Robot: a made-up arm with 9 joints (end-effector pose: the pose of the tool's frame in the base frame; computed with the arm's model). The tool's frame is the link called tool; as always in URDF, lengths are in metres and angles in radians.
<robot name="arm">
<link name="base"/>
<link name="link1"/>
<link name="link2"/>
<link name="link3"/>
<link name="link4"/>
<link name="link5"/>
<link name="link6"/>
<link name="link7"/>
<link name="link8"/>
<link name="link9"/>
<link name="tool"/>
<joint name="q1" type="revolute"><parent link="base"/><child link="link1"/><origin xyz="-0.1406 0.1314 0.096"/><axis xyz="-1 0 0"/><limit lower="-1.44" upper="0.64"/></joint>
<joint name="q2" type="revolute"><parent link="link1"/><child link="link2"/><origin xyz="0.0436 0.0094 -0.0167"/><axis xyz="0 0 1"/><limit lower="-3.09" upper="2.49"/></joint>
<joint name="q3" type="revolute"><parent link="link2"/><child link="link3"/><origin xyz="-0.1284 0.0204 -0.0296"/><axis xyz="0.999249 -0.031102 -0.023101"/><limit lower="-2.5" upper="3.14"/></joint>
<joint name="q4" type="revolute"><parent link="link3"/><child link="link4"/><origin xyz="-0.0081 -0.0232 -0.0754"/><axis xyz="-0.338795 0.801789 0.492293"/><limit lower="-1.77" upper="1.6"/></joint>
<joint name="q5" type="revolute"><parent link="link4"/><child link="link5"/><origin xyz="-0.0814 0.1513 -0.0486"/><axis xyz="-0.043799 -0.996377 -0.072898"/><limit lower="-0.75" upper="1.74"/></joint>
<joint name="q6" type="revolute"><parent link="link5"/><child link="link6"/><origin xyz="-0.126 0.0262 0.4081"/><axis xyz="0 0 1"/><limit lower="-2.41" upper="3.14"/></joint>
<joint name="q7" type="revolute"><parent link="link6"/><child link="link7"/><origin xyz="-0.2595 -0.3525 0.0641"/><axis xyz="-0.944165 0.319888 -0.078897"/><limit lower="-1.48" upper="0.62"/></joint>
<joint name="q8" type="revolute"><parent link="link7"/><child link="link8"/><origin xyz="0.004 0.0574 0.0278"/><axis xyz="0 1 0"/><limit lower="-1.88" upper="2.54"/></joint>
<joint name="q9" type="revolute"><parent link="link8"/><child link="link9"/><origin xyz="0.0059 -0.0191 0.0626"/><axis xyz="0 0 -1"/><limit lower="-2.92" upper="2.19"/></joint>
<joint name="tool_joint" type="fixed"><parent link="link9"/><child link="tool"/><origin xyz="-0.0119 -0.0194 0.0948" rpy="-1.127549 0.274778 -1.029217"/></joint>
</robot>
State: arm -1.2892 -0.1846 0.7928 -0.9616 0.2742 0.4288 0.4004 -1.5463 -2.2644
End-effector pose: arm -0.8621 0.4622 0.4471 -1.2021 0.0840 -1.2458
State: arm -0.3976 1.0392 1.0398 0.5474 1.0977 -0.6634 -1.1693 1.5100 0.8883
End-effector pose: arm -0.4355 -0.6066 -0.4483 -0.1039 1.1521 1.4182
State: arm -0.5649 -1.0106 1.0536 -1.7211 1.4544 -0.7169 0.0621 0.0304 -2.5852
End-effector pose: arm 0.7212 0.0316 0.4008 0.7870 -1.4807 2.6118
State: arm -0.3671 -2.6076 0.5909 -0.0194 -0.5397 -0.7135 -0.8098 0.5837 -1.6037
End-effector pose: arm 0.0265 0.5050 0.7385 0.6347 0.1580 -2.1484
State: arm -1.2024 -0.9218 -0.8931 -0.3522 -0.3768 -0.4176 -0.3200 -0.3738 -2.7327
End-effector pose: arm -0.1924 0.0660 0.9740 -0.7205 -0.0127 0.6912
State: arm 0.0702 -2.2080 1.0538 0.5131 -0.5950 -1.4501 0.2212 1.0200 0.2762
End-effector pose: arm -0.3026 0.4346 0.5862 -1.9402 -2.3042 -0.2449
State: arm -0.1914 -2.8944 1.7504 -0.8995 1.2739 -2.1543 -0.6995 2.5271 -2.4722
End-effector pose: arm 0.1743 -0.0902 0.7421 1.7728 0.5154 0.5492
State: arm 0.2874 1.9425 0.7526 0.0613 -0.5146 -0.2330 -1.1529 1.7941 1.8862
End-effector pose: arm 0.4030 0.1930 0.3192 2.8414 0.0795 -0.4915
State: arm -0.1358 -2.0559 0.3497 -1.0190 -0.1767 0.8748 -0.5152 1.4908 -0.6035
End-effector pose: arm -0.1097 0.6734 0.2414 -0.0276 1.0489 -0.9588
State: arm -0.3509 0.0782 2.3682 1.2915 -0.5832 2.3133 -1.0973 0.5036 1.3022
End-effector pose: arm -0.0735 -0.1164 0.7290 -0.6451 -1.6441 1.4918
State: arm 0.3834 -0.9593 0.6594 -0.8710 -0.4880 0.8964 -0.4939 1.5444 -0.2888
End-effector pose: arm -0.5658 0.1326 0.0911 -0.7917 0.7882 0.0957
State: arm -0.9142 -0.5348 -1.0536 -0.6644 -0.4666 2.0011 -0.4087 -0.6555 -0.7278
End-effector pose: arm 0.1855 -0.0533 0.4697 0.0187 -0.3728 0.8756
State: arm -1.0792 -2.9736 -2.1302 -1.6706 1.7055 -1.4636 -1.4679 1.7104 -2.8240
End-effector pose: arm -0.6516 0.7333 0.2787 -0.8709 -1.0597 1.6255
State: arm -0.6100 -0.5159 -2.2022 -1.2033 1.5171 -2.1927 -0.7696 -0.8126 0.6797
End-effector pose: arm -0.4379 0.1469 -0.8555 2.5140 -0.3313 0.0329
